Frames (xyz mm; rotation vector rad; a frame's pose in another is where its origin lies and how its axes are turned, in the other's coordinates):
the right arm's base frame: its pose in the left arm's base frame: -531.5 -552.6 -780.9 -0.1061 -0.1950 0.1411
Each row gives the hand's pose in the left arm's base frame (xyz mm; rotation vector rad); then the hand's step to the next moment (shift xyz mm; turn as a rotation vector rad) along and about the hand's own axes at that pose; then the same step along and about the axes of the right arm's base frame.
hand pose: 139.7 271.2 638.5 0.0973 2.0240 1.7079
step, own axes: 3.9 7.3 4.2 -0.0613 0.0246 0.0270
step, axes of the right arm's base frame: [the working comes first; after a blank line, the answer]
step, axes of the left arm's base frame: -3.6 6.8 5.2 0.0586 0.0080 0.0399

-1.5 6.5 6.4 0.0655 -0.0045 0.0279
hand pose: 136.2 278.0 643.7 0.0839 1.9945 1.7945
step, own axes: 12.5 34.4 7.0 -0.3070 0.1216 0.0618
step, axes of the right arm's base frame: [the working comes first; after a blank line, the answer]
step, axes of the left arm's base frame: -17.3 15.9 28.9 0.2671 -0.0285 0.2018

-9.0 14.5 33.1 0.2925 -0.0865 0.1408
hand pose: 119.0 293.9 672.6 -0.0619 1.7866 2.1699
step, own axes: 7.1 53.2 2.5 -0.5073 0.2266 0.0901
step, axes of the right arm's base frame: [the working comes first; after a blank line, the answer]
step, axes of the left arm's base frame: -21.0 -4.5 49.2 0.4321 -0.0628 0.3552

-12.0 -7.6 51.8 0.4761 -0.1597 0.2542
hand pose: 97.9 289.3 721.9 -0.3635 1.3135 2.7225
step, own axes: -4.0 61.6 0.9 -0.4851 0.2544 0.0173
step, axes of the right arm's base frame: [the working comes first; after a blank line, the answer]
step, axes of the left arm's base frame: -8.0 -37.7 48.3 0.4179 -0.1374 0.3269

-4.4 -41.8 45.2 0.4458 -0.2280 0.2227
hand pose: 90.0 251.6 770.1 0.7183 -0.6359 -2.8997
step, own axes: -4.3 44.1 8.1 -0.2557 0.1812 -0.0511
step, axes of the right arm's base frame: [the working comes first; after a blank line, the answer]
step, axes of the left arm's base frame: -0.6 -36.3 26.6 0.2475 -0.1378 0.1435

-1.1 -38.8 22.8 0.2463 -0.1846 0.0779
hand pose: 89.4 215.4 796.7 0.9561 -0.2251 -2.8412
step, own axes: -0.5 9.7 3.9 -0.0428 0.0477 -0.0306
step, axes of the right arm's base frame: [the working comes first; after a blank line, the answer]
step, axes of the left arm's base frame: -1.2 -9.0 5.1 0.0562 -0.0422 0.0099

-1.6 -9.3 4.4 0.0501 -0.0500 -0.0055
